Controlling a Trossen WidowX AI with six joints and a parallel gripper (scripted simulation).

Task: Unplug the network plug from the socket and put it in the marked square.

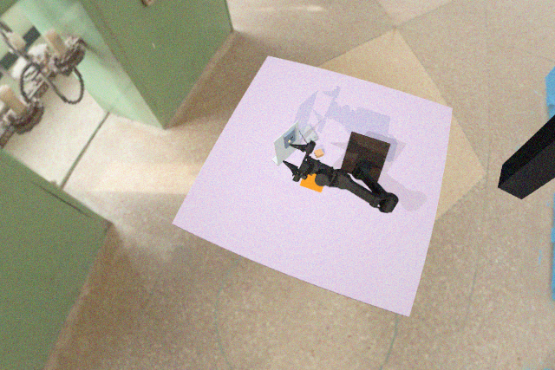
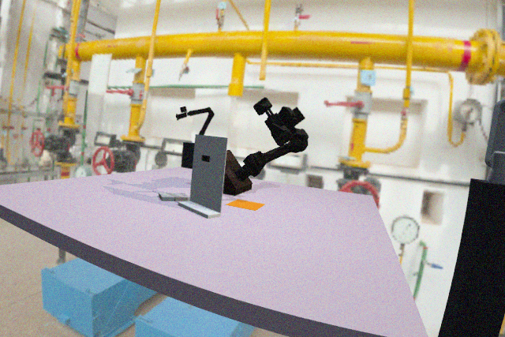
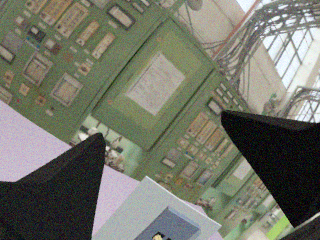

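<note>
Right now my gripper tip is 17 cm above the network plug, 14 cm to the left of it and 8 cm short of it. Also, from my gripper tip: grey flat piece: 33 cm below, 32 cm to the right, 6 cm ahead; orange marked square: 34 cm below, 10 cm behind, 9 cm to the right; grey upright panel: 23 cm below, 15 cm to the right, 10 cm ahead.
</note>
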